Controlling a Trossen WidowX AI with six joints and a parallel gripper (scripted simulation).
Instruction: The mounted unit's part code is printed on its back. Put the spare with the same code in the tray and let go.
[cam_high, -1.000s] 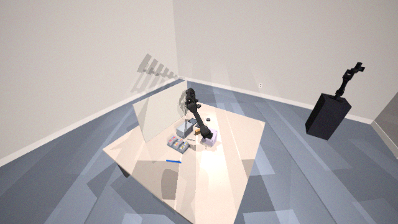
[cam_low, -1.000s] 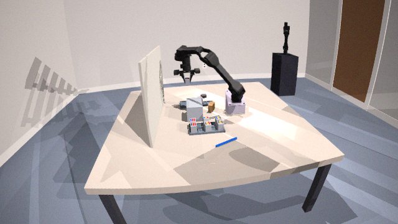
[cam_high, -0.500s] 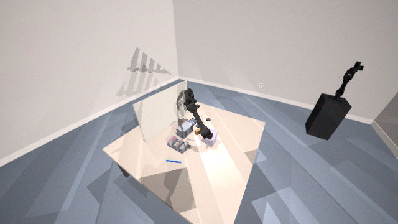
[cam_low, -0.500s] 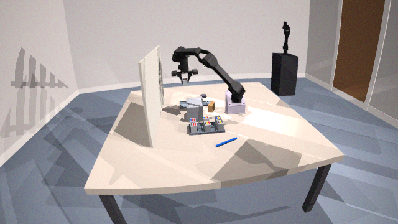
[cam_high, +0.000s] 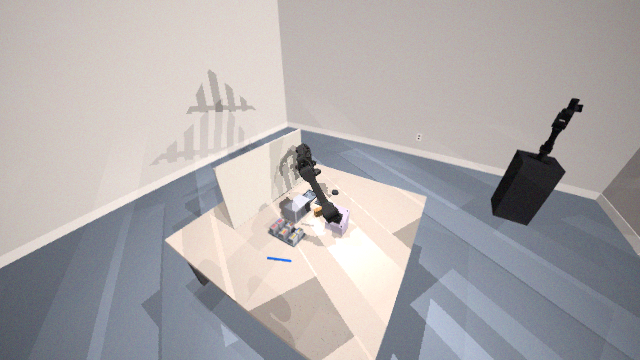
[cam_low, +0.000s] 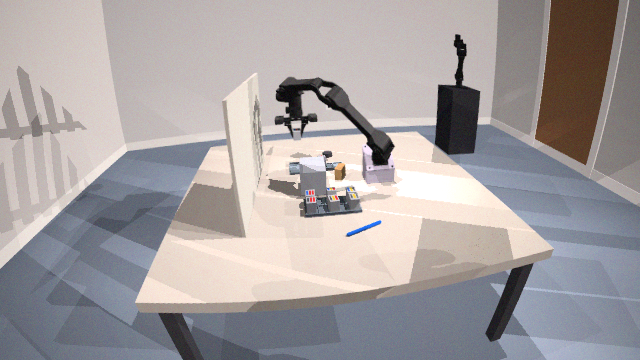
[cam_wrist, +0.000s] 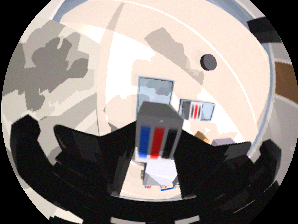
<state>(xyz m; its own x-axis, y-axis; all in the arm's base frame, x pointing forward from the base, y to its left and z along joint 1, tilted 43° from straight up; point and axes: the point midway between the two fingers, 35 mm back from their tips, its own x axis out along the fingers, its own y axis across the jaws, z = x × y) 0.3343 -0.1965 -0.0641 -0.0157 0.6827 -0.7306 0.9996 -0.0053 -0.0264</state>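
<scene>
Right now the flat grey tray is 150 mm below my gripper tip. From my gripper tip the other things lie so: black disc (150 mm behind, 140 mm to the right, 140 mm below); then grey mounted unit (50 mm behind, 210 mm to the left, 100 mm below); then spare (20 mm above).
</scene>
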